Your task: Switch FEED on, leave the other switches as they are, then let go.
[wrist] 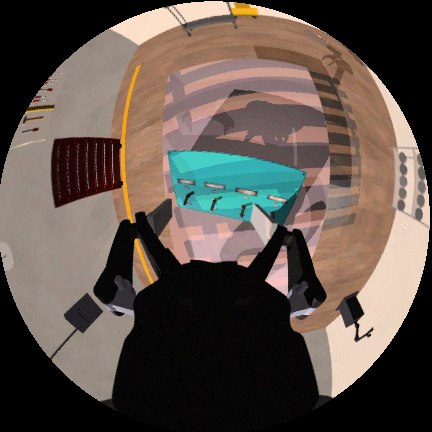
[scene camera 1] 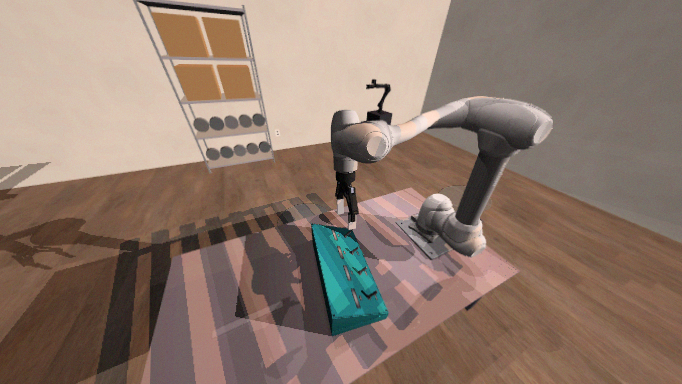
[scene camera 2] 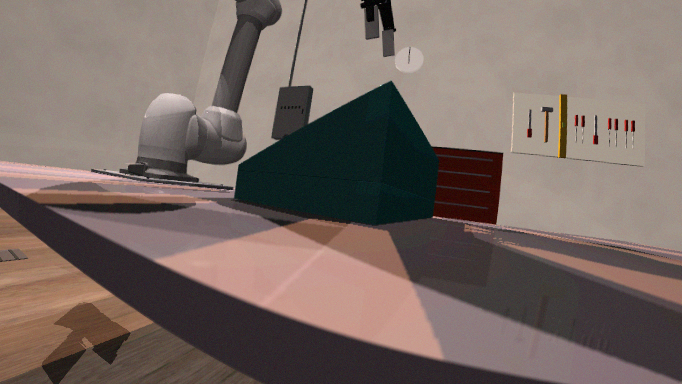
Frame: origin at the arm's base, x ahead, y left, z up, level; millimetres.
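Seen in the pictures: gripper, fingertip midpoint: [wrist: 211, 209] [scene camera 1: 345, 220] [scene camera 2: 381, 47]; arm's base, origin of the base link: [scene camera 1: 427, 228] [scene camera 2: 160, 177].
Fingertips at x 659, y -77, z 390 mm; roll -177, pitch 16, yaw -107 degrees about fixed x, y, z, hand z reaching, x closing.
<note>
Offsets run from my fingertips to a thing's top centre. "spot": to the spot under its first point. Level surfaces: height alone.
A teal sloped switch box [scene camera 1: 332, 287] [scene camera 2: 325, 170] [wrist: 235, 170] stands on the pink striped table @[dz -400 mm] [scene camera 1: 190, 310] [scene camera 2: 320, 260]. Its face carries several black levers in a row, with a pale label plate above each. In the wrist view the levers are a left one @[spot: dy +195, dx +0, dz -295 mm] [wrist: 188, 198], a second @[spot: dy +83, dx -42, dz -297 mm] [wrist: 215, 203], a third @[spot: dy -27, dx -86, dz -292 mm] [wrist: 244, 209] and a right one partly hidden by a finger. The label writing is too small to read, so I cannot tell which is FEED. My gripper [scene camera 1: 346, 216] [scene camera 2: 380, 39] [wrist: 211, 209] is open and empty, pointing down, above the box's far end in scene camera 1.
The arm's base plate [scene camera 1: 430, 249] is fixed on the table beside the box. Farther off are a shelf rack [scene camera 1: 190, 7], a dark pedestal with a small arm [scene camera 1: 379, 117] [wrist: 351, 310], a red cabinet [scene camera 2: 465, 185] [wrist: 85, 170] and a grey wall box [scene camera 2: 292, 115] [wrist: 83, 312].
</note>
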